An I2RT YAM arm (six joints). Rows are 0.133 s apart.
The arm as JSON. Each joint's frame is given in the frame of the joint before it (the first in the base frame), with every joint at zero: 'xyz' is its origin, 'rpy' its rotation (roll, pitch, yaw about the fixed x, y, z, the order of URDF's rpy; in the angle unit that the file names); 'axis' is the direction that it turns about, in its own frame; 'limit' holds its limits. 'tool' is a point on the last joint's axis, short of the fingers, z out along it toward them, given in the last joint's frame.
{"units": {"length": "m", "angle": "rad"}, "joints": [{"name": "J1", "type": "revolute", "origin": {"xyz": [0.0, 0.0, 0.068], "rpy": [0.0, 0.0, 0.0]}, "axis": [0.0, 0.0, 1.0], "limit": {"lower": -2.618, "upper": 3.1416}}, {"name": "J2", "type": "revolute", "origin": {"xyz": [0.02, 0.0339, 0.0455], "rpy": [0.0, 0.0, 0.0]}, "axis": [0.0, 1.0, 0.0], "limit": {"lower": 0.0, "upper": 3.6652}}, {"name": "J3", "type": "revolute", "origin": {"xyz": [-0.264, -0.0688, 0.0], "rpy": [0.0, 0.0, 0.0]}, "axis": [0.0, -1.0, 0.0], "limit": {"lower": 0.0, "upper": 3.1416}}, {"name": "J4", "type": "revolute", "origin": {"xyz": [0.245, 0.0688, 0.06], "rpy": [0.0, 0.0, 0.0]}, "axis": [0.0, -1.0, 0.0], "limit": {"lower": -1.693, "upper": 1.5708}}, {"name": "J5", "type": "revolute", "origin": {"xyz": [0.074, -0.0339, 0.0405], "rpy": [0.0, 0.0, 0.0]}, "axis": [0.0, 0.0, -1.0], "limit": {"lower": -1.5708, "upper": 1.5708}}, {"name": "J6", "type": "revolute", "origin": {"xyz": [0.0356, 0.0, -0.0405], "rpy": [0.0, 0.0, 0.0]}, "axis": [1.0, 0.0, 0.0], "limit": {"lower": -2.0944, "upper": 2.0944}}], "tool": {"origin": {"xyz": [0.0, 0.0, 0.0], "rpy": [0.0, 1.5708, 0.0]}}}
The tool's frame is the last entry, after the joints.
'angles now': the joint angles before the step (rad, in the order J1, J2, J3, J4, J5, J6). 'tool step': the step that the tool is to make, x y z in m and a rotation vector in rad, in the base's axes. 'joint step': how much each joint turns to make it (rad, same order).
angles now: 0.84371 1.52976 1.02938 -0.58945 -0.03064 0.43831
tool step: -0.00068 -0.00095 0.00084 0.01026 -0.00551 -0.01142
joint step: -0.00006 -0.00905 -0.00760 0.01021 0.00292 0.01131
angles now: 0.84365 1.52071 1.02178 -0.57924 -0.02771 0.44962
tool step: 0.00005 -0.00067 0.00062 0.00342 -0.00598 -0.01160
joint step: -0.00076 -0.00459 -0.00320 0.00535 0.00708 0.00849
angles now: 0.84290 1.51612 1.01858 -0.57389 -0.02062 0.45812
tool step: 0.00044 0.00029 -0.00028 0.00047 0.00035 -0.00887
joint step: -0.00001 0.00215 0.00083 0.00159 0.00374 0.00806
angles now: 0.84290 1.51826 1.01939 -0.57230 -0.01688 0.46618
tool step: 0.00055 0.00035 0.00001 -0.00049 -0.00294 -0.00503
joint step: -0.00005 0.00188 0.00147 0.00204 0.00460 0.00316
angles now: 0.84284 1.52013 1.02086 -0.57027 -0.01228 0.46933
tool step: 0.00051 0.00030 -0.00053 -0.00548 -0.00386 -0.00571
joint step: 0.00042 0.00318 0.00117 0.00050 0.00867 0.00225
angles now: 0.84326 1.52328 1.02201 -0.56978 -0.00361 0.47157
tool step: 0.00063 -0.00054 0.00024 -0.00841 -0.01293 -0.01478
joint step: -0.00035 -0.00089 -0.00037 0.00177 0.02030 0.00533
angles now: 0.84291 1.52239 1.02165 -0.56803 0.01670 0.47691
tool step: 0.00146 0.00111 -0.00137 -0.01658 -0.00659 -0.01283
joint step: 0.00127 0.01093 0.00647 -0.00368 0.02074 0.00477
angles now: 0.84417 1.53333 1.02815 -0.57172 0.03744 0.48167
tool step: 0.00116 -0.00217 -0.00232 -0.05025 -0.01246 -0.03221
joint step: -0.00151 0.00899 0.00487 -0.02562 0.05206 0.00757
